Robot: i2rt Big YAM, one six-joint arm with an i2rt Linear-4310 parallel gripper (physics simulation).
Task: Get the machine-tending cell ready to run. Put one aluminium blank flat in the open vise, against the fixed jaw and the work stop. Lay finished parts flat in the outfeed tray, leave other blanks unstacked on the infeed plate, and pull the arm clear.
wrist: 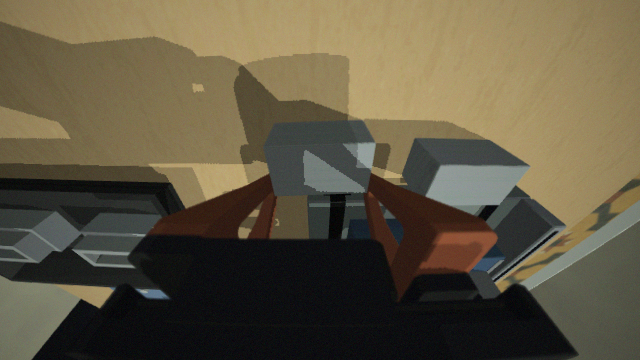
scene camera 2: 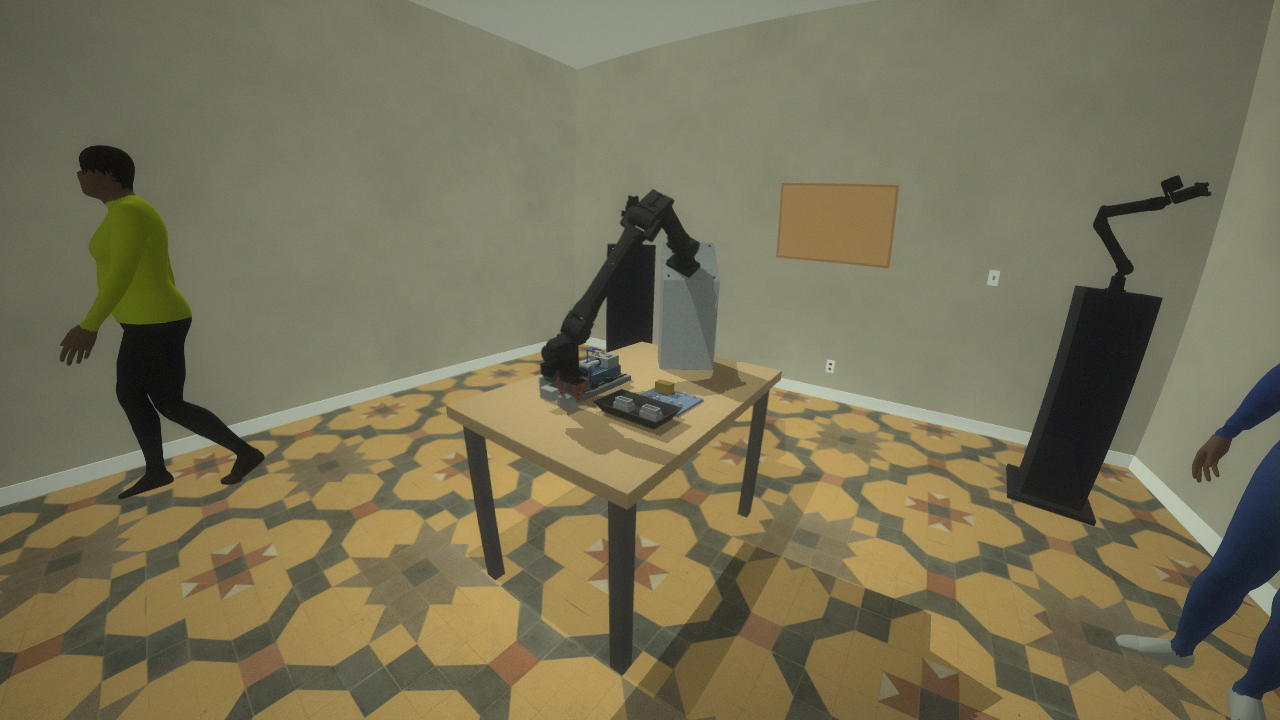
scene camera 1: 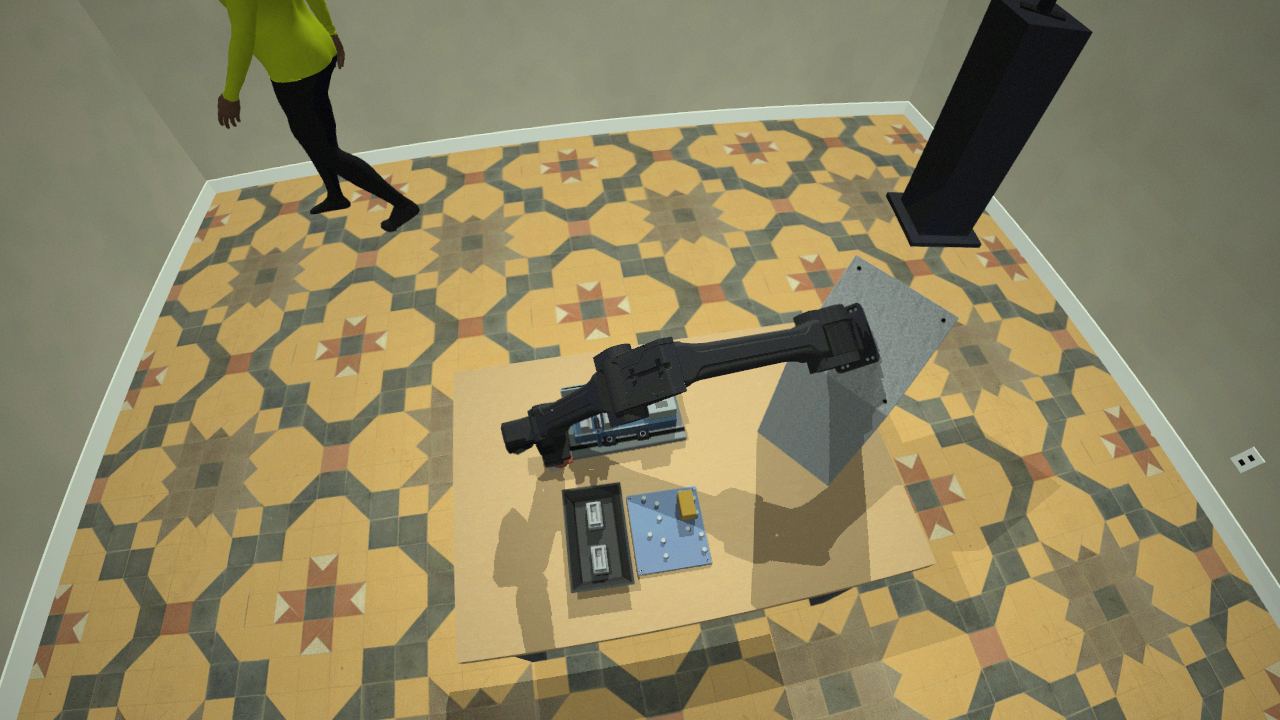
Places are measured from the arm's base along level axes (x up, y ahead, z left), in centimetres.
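Where they show: gripper, between the fingertips: point(wrist: 320, 179) point(scene camera 2: 571, 399) point(scene camera 1: 560, 455); arm's base, origin of its link: point(scene camera 2: 682, 265) point(scene camera 1: 849, 338).
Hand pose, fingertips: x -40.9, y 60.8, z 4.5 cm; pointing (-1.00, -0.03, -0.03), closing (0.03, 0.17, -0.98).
Things, the pixels of their top centre, and the offset from my fingertips. "*": a spot on its surface instead.
- grey aluminium blank, centre of its top: point(wrist: 320, 172) point(scene camera 2: 567, 396) dx +1.4, dy +1.6, dz +0.3 cm
- second blank, centre of its top: point(wrist: 473, 187) point(scene camera 2: 549, 388) dx +1.6, dy +2.1, dz -9.6 cm
- blue vise, centre of its top: point(scene camera 1: 621, 399) point(scene camera 2: 586, 359) dx +7.9, dy -15.6, dz -11.2 cm
- black outfeed tray, a spot on its surface: point(wrist: 100, 185) * dx -0.2, dy -3.2, dz +16.3 cm
- blue plate, centre of its top: point(scene camera 1: 668, 528) point(scene camera 2: 666, 399) dx -1.2, dy -25.9, dz +18.9 cm
- yellow block, centre of its top: point(scene camera 1: 687, 502) point(scene camera 2: 664, 382) dx +2.4, dy -30.4, dz +13.9 cm
My gripper point(scene camera 1: 562, 458) point(scene camera 2: 570, 391) point(wrist: 320, 179) has its orange fingers against both sides of a grey aluminium blank point(scene camera 2: 568, 403) point(wrist: 320, 162), beside the vise end. A second blank point(scene camera 2: 549, 391) point(wrist: 472, 181) sits to its right in the wrist view, outside the fingers. The blue vise point(scene camera 1: 642, 428) point(scene camera 2: 605, 372) point(wrist: 372, 227) is partly hidden by the arm; its jaw gap and work stop are not clear. Two finished parts point(scene camera 1: 594, 514) point(scene camera 1: 599, 559) point(scene camera 2: 623, 402) point(scene camera 2: 650, 411) lie in the black outfeed tray point(scene camera 1: 570, 548) point(wrist: 100, 185).
A blue plate point(scene camera 1: 644, 562) with white pegs lies beside the tray and bears a yellow block point(scene camera 1: 685, 504) point(scene camera 2: 664, 386). The arm's grey pedestal point(scene camera 1: 895, 313) point(scene camera 2: 687, 322) stands at the table's other end. A person point(scene camera 1: 295, 53) point(scene camera 2: 138, 259) in lime green walks beyond the table.
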